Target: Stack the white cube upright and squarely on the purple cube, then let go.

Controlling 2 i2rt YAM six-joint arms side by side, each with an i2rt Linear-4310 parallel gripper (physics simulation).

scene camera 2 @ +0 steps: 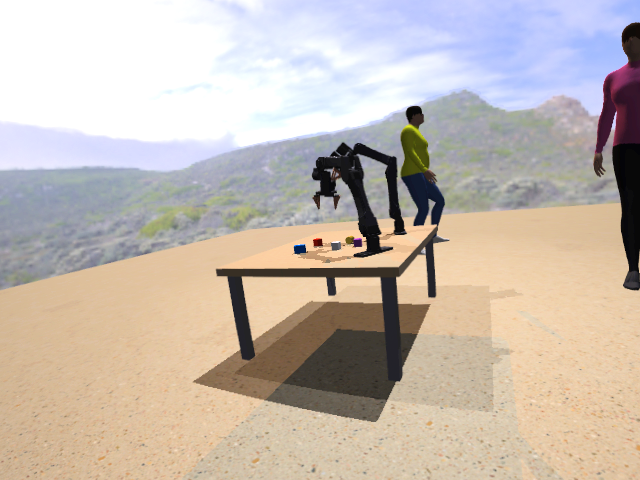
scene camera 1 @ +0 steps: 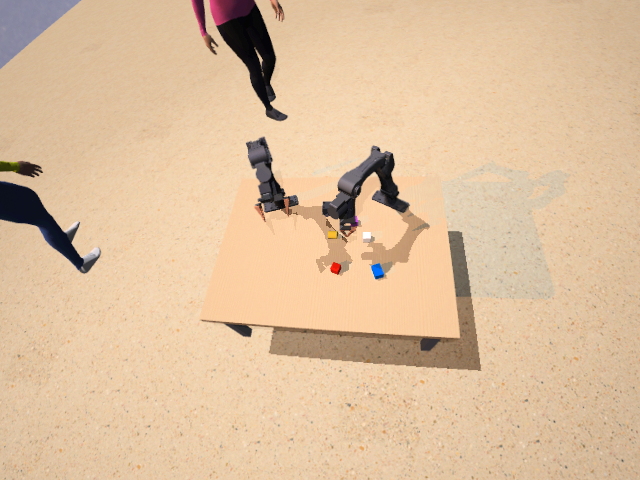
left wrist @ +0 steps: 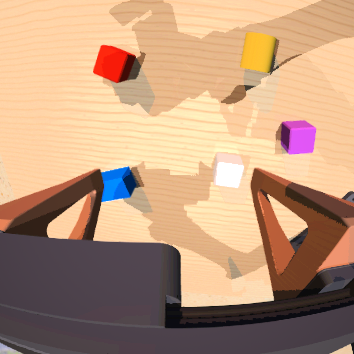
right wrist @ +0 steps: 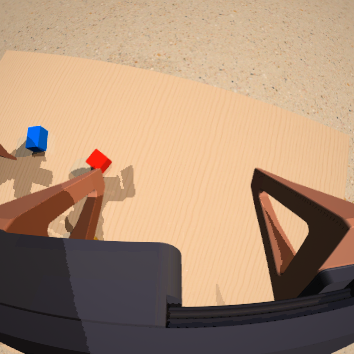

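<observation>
The white cube (scene camera 1: 366,236) (scene camera 2: 336,245) (left wrist: 229,170) sits flat on the table, apart from the purple cube (scene camera 1: 355,221) (scene camera 2: 357,242) (left wrist: 298,137). In scene camera 1 the left arm partly hides the purple cube. My left gripper (scene camera 1: 346,237) (scene camera 2: 326,206) (left wrist: 176,176) is open and empty, pointing down high above the table. In its wrist view the white cube shows between the fingertips, nearer the right one, and the purple cube lies beyond the right fingertip. My right gripper (scene camera 1: 276,217) (right wrist: 177,176) is open and empty at the left in scene camera 1, away from both cubes.
A yellow cylinder (scene camera 1: 332,234) (left wrist: 258,52), a red block (scene camera 1: 335,268) (left wrist: 114,63) (right wrist: 99,160) and a blue block (scene camera 1: 377,271) (scene camera 2: 299,249) (left wrist: 118,184) (right wrist: 37,139) lie on the table (scene camera 1: 268,289). People stand on the ground around it.
</observation>
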